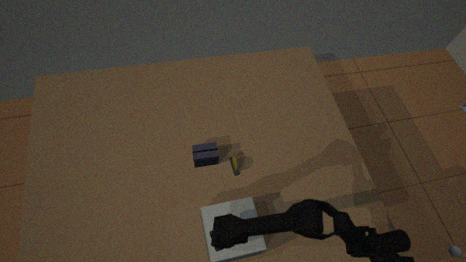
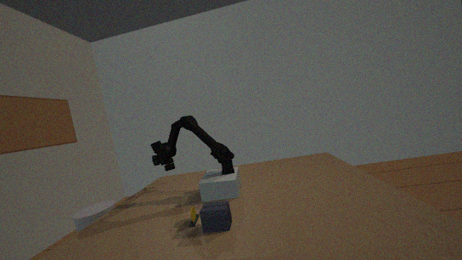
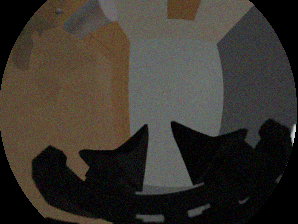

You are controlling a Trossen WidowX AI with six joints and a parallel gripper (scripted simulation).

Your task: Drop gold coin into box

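The gold coin lies 630 mm ahead of my gripper tip, 250 mm to the left of it and 150 mm below it.
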